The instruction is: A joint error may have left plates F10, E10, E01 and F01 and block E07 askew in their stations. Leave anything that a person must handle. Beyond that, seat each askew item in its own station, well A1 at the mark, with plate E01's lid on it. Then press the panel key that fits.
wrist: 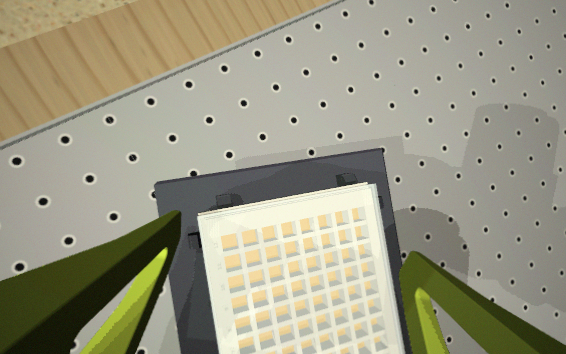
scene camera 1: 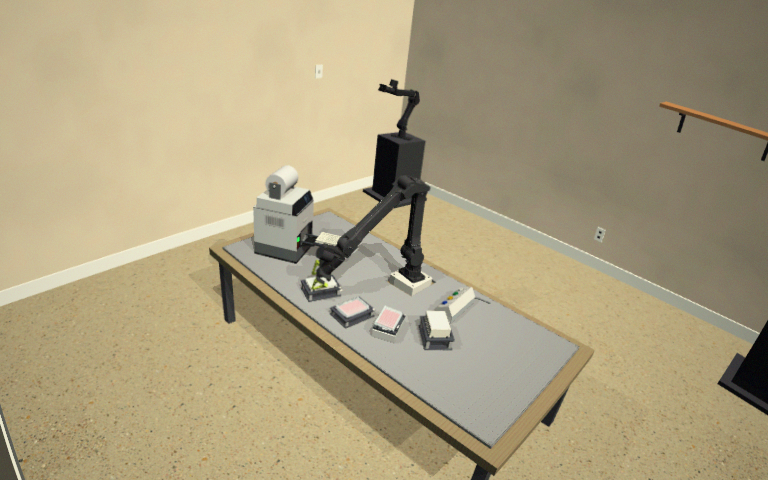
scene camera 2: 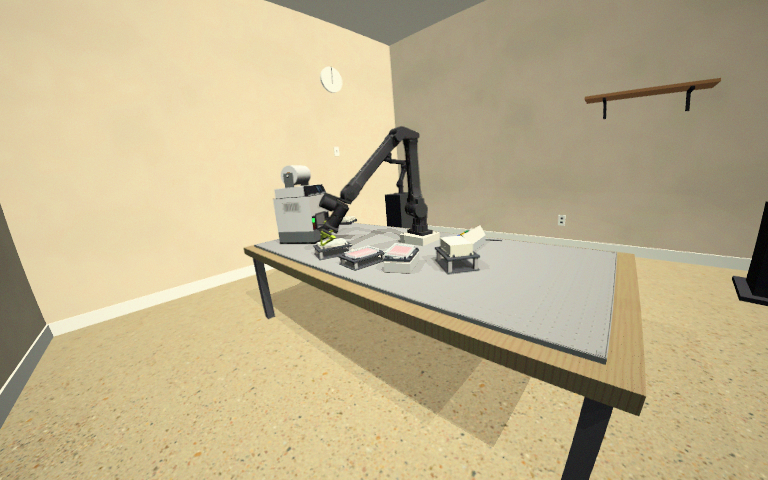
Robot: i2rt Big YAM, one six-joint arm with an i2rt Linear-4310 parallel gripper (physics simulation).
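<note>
My gripper (scene camera 1: pixel 320 284) (scene camera 2: pixel 327 240) (wrist: pixel 295 242) is open at the far-left station (scene camera 1: pixel 321 295) (wrist: pixel 280 177), with one finger beside each long side of a white plate with orange wells (wrist: pixel 300 280) (scene camera 2: pixel 340 243). The plate's edges run roughly in line with the station; its near end is out of view. Glints suggest a clear lid. A pink plate (scene camera 1: pixel 353 307) (scene camera 2: pixel 363 253) sits in the second station. Another pink plate (scene camera 1: pixel 389 318) (scene camera 2: pixel 401 249) sits on a white-based station. A cream block (scene camera 1: pixel 438 323) (scene camera 2: pixel 456 245) sits on a dark stand. Labels and A1 marks are unreadable.
A grey machine (scene camera 1: pixel 277 229) (scene camera 2: pixel 294 217) with a green light stands at the far left; a pale plate (scene camera 1: pixel 328 238) rests on its tray. A sloped panel (scene camera 1: pixel 463 300) with blue, yellow and green keys stands behind the block. The table's wooden edge (wrist: pixel 100 65) passes near the gripper.
</note>
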